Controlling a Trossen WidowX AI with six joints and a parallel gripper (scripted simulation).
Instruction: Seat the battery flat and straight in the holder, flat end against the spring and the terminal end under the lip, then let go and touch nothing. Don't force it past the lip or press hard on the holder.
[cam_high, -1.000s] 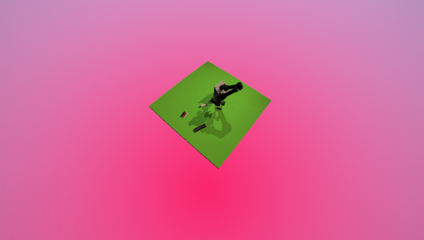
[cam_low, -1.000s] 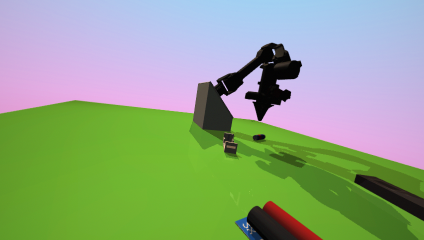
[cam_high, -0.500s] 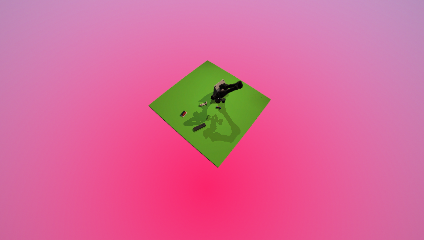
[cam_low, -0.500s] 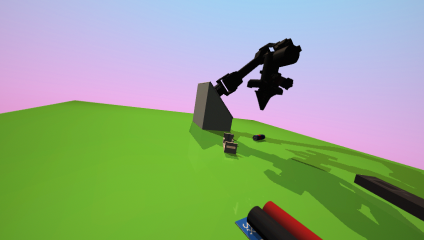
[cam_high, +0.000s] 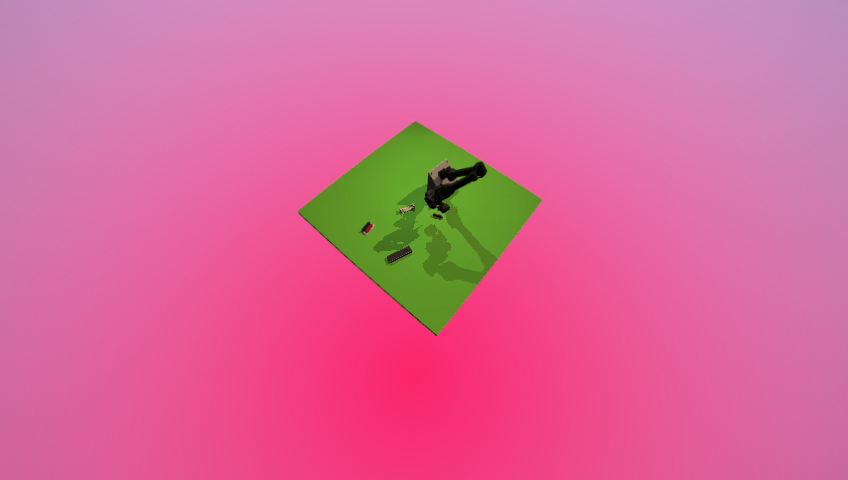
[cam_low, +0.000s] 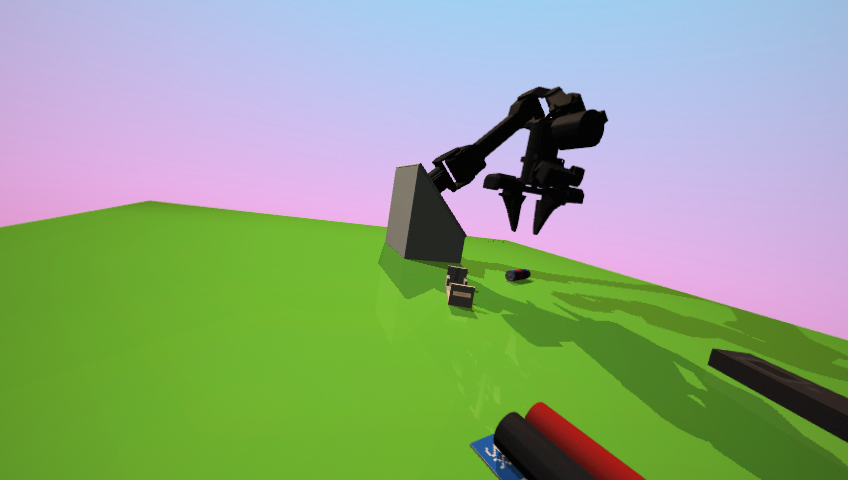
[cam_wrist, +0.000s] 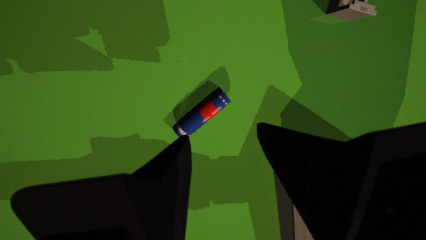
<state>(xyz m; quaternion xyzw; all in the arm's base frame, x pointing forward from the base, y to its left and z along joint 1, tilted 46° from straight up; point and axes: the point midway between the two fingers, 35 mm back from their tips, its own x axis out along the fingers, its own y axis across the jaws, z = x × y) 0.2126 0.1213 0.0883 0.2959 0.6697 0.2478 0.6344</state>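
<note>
The battery is 9 cm below my gripper tip, 1 cm to the left of it and 1 cm behind it. From my gripper tip the other things lie so: long black bar 38 cm ahead, 8 cm below, 5 cm to the left.
</note>
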